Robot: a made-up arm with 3 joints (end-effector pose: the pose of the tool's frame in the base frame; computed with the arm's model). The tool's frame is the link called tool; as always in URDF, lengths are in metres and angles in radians. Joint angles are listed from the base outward.
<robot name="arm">
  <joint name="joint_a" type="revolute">
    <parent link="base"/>
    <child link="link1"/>
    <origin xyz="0 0 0.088"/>
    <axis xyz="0 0 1"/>
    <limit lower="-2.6" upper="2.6"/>
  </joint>
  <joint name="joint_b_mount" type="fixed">
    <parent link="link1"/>
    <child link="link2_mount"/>
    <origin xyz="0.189 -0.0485 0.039"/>
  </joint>
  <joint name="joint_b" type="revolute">
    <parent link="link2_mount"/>
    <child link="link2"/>
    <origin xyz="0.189 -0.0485 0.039"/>
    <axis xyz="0 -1 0"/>
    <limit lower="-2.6" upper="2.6"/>
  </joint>
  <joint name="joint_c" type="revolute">
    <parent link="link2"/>
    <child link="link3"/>
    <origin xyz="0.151 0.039 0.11"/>
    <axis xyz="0 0 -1"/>
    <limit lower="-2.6" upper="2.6"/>
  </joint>
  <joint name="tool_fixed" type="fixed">
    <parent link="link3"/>
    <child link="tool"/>
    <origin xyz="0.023 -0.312 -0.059"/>
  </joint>
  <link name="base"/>
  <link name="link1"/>
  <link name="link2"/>
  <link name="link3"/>
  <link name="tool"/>
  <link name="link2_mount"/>
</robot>
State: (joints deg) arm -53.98 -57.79 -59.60
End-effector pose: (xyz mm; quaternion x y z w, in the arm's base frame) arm 224.4 -642.1 -172.1 0.4043 0.2647 0.0429 0.8745
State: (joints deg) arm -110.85 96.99 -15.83
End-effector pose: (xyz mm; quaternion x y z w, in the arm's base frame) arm -434.2 -151.3 416.1 -0.6693 -0.3360 -0.4887 0.4476
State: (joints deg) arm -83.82 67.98 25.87
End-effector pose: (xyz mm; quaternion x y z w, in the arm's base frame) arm -309.7 -379.6 218.1 -0.2708 -0.4891 -0.6779 0.4774
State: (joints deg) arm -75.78 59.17 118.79
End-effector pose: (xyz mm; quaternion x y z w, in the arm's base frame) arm 135.2 -239.9 77.5 -0.1810 0.4593 0.8626 0.1103
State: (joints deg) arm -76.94 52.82 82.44
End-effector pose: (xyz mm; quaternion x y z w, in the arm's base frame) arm -63.7 -264.8 73.1 0.0213 -0.4443 -0.8812 0.1603
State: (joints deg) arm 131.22 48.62 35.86
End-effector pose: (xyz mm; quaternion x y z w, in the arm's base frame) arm 25.8 462.7 189.9 0.4091 -0.0463 0.6738 0.6136
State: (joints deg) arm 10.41 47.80 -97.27
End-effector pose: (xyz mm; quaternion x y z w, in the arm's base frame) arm 636.1 121.2 539.2 -0.2785 -0.2942 0.7381 0.5394
